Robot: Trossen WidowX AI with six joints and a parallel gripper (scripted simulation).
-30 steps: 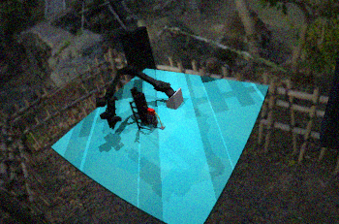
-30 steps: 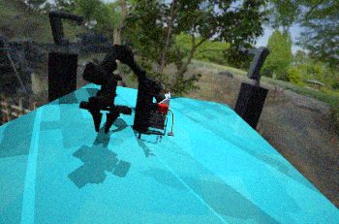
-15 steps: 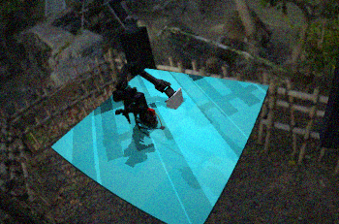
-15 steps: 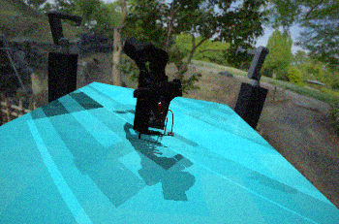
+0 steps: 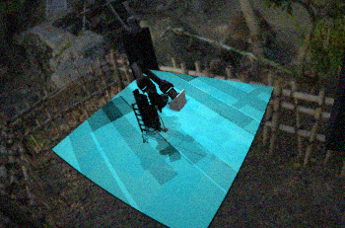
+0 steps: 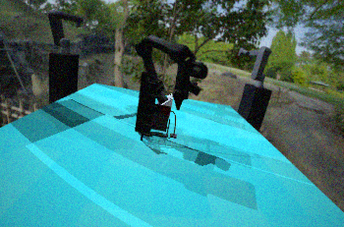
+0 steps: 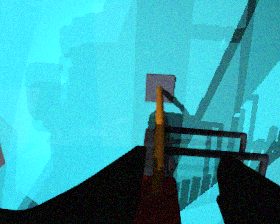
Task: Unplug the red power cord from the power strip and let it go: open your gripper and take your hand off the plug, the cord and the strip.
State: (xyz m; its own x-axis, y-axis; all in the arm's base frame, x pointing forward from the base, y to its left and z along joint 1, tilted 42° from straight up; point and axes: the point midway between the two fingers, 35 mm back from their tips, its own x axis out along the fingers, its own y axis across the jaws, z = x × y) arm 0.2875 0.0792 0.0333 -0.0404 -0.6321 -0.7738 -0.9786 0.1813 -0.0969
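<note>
Now: the red plug 2 cm behind my gripper tip, 7 cm to the right of it and 1 cm below it. Also, from my gripper tip: grey square 1 cm behind, 1 cm to the left, 14 cm below.
</note>
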